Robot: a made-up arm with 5 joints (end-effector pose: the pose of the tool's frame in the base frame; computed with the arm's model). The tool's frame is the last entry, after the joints. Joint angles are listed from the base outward.
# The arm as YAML. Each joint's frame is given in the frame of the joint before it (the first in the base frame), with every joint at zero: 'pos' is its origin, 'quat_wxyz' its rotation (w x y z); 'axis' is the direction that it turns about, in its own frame. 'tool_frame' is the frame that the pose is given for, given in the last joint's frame.
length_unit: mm
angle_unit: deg
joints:
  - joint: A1
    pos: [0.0, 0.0, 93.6]
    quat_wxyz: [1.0, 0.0, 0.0, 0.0]
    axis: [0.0, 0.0, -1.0]
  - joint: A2
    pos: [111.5, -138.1, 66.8]
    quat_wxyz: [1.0, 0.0, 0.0, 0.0]
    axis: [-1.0, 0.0, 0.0]
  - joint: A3
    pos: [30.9, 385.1, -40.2]
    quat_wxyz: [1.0, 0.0, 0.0, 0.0]
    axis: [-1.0, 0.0, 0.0]
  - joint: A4
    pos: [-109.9, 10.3, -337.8]
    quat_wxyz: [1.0, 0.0, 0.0, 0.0]
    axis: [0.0, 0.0, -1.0]
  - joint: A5
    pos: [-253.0, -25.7, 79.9]
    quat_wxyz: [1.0, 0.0, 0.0, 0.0]
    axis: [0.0, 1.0, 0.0]
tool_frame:
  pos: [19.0, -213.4, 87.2]
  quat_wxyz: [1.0, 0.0, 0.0, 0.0]
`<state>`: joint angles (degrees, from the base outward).
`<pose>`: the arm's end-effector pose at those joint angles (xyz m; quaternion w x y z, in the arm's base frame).
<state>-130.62 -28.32 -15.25 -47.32 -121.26</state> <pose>-0.0839 -0.0989 -0.1758 0.2231 0.9451 0.1064 0.2137</pose>
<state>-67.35 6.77 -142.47 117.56 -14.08</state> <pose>-0.1237 -0.0146 0.4386 0.4523 -0.0590 0.8765 -0.1539</pose>
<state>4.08 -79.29 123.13 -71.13 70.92</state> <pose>0.1795 -0.3726 0.5071 0.4978 -0.5381 0.6342 0.2458</pose>
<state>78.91 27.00 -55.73 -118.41 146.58</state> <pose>0.3507 -0.2857 -0.3831 0.4971 -0.3243 0.8027 0.0583</pose>
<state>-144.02 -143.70 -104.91 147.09 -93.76</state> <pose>0.3153 0.7561 0.1409 0.0441 0.4546 -0.7306 -0.5076</pose>
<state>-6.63 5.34 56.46 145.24 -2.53</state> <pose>0.0617 0.2625 -0.2975 0.2922 -0.1425 -0.5047 -0.7997</pose>
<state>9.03 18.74 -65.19 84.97 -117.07</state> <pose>-0.1317 0.6716 0.0425 0.5341 -0.4110 -0.4079 -0.6160</pose>
